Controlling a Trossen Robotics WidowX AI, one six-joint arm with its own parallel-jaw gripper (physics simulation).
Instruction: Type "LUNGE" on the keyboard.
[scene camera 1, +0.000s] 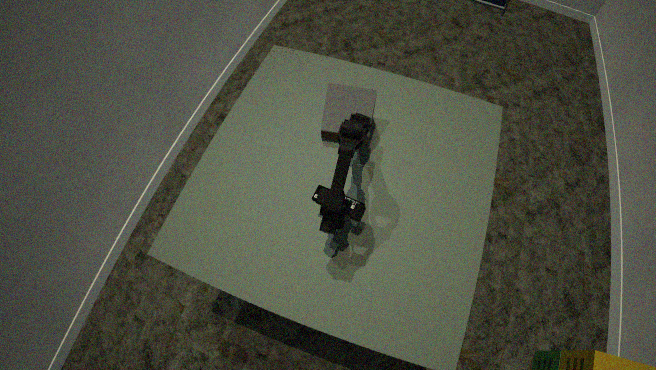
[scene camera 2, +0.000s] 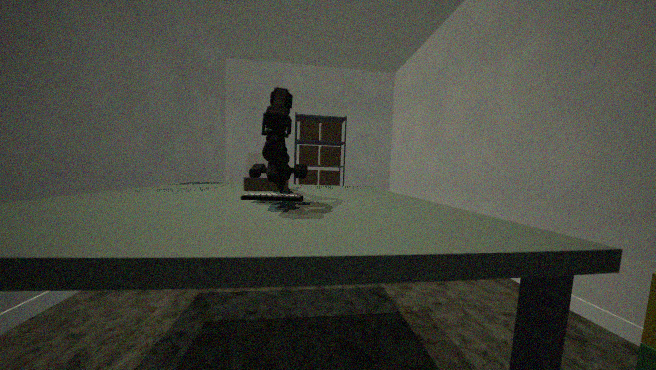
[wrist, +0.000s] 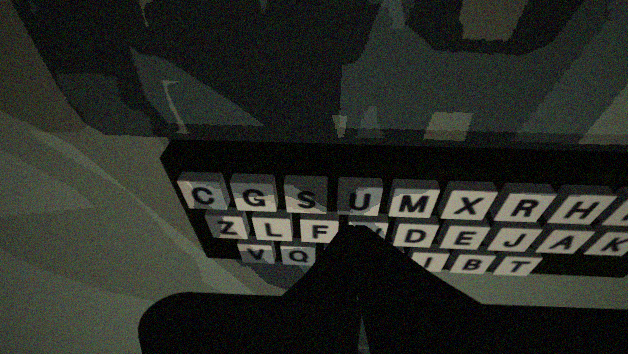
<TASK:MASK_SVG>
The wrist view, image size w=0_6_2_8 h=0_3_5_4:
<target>gripper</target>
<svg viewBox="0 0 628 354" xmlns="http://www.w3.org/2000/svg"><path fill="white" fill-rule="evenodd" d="M138 326L138 337L142 354L358 354L361 314L370 354L628 354L628 309L482 304L435 276L365 225L343 225L312 267L282 296L202 292L176 293L162 298L150 306L142 315Z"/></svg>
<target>black keyboard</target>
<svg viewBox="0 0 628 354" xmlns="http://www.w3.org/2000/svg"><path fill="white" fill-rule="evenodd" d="M160 157L163 167L208 258L241 259L243 262L269 264L280 261L283 264L312 266L343 225L365 225L430 272L440 272L443 269L449 270L451 273L483 274L484 272L492 272L493 275L514 276L549 274L623 278L628 275L628 152L172 139Z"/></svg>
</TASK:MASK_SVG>
